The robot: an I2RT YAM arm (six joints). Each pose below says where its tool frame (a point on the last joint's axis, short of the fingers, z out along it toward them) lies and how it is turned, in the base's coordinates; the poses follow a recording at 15 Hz.
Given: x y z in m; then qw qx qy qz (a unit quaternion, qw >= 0).
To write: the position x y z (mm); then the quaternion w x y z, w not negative. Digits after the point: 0 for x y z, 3 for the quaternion.
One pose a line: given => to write
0.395, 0.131, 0.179, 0.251, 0.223, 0.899, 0.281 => 395, 131, 179, 0.251, 0.223, 0.899, 0.281
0.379, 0.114, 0.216, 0.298, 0.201, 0.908, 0.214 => 379, 114, 216, 0.298, 0.201, 0.908, 0.214
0.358, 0.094, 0.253, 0.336, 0.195, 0.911, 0.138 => 358, 94, 253, 0.336, 0.195, 0.911, 0.138
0.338, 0.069, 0.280, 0.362, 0.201, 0.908, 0.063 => 338, 69, 280, 0.362, 0.201, 0.908, 0.063
